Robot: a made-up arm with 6 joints.
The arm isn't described. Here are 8 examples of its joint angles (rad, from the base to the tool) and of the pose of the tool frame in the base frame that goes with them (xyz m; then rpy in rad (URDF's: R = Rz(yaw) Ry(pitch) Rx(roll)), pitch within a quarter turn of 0, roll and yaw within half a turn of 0).
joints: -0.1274 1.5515 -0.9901 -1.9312 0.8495 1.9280
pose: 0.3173 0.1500 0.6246 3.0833 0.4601 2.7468
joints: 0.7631 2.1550 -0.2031 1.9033 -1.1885 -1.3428
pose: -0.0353 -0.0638 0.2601 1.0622 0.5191 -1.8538
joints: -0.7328 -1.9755 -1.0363 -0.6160 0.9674 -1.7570
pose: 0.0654 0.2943 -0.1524 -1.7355 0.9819 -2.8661
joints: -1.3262 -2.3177 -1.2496 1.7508 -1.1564 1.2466
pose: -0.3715 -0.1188 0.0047 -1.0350 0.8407 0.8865
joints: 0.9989 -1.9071 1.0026 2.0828 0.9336 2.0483
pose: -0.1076 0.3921 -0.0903 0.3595 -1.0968 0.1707
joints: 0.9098 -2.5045 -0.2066 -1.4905 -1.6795 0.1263
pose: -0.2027 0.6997 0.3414 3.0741 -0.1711 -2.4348
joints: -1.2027 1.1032 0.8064 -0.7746 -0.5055 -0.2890
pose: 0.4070 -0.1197 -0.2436 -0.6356 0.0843 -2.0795
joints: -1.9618 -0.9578 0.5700 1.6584 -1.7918 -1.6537
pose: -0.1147 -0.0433 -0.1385 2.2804 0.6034 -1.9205
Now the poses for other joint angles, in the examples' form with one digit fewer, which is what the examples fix.
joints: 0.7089 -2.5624 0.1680 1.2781 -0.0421 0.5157
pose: -0.025 0.114 -0.294 -1.495 -0.156 0.562
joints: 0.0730 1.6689 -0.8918 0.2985 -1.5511 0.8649
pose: 0.471 0.164 0.321 -0.036 0.361 -2.196
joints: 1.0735 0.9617 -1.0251 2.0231 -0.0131 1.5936
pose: -0.488 -0.019 0.697 -2.194 1.245 -0.054
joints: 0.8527 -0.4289 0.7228 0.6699 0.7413 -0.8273
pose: 0.309 0.466 0.347 -2.057 -0.755 1.373
